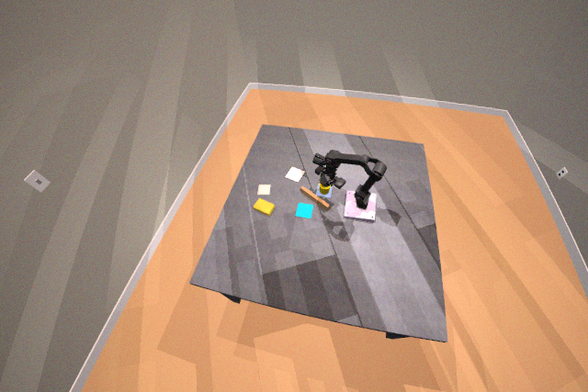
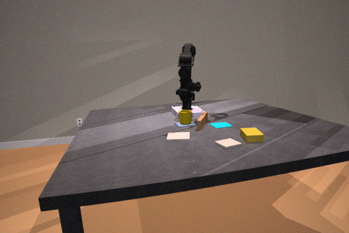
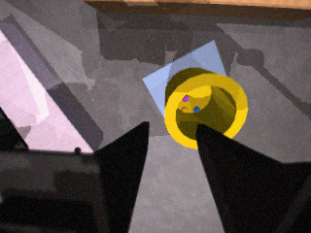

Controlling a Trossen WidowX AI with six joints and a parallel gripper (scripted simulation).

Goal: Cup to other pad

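My gripper tip is 6 cm above the yellow cup, 2 cm short of it and 1 cm to the left of it. Also, from my gripper tip: cyan pad: 17 cm to the left, 10 cm below, 10 cm ahead; wooden bar: 8 cm to the left, 8 cm below, 6 cm ahead; pale blue pad: 10 cm below, 3 cm ahead, 1 cm to the right.
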